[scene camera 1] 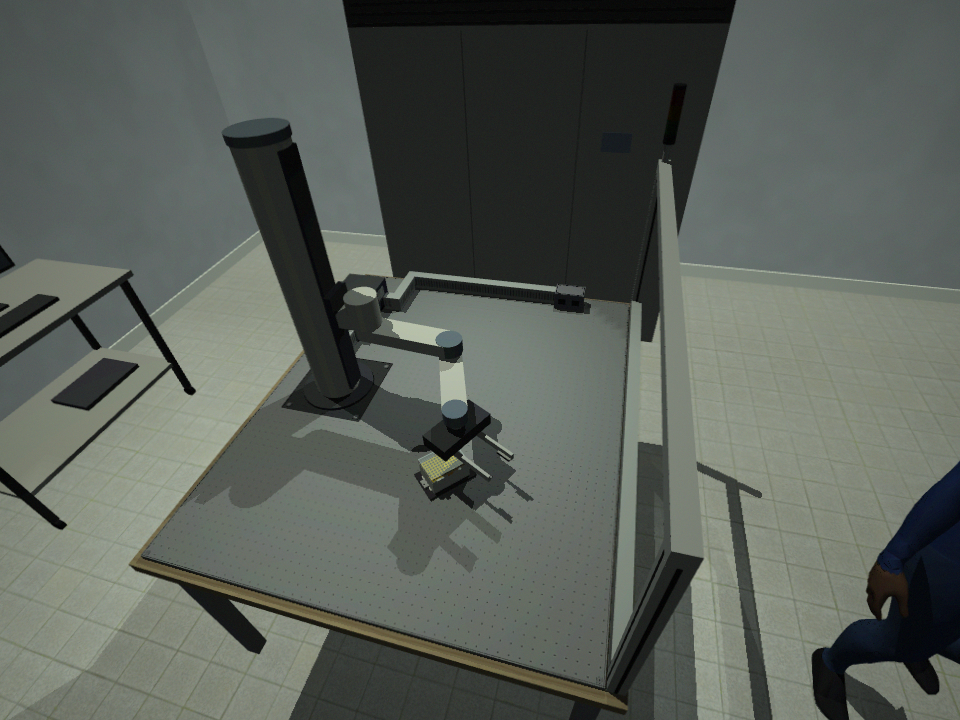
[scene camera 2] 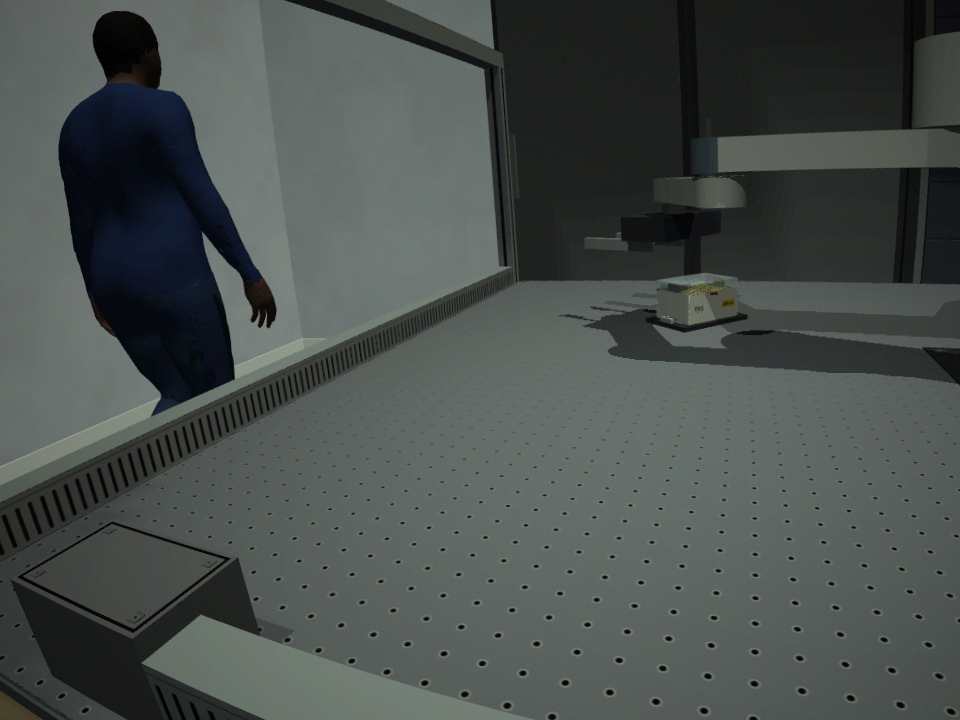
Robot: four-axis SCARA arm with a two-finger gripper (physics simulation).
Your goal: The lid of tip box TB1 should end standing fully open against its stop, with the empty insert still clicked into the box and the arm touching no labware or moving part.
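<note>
Tip box TB1, a small pale box with labels, sits in a dark holder on the table. Its clear lid lies low and about level over the box top in the scene camera 2 view; whether it is fully seated cannot be told. The yellow gridded insert shows in the box top; whether it is clicked in is too small to tell. My gripper is shut and empty, its two long fingers parallel with a gap between them. Its dark body hangs above the box, apart from it, with the fingers reaching past it.
The arm's column stands at the table's left in scene camera 1. A framed clear screen runs along the right edge. A slotted duct and small socket block lie at the back. A person is beyond the screen.
</note>
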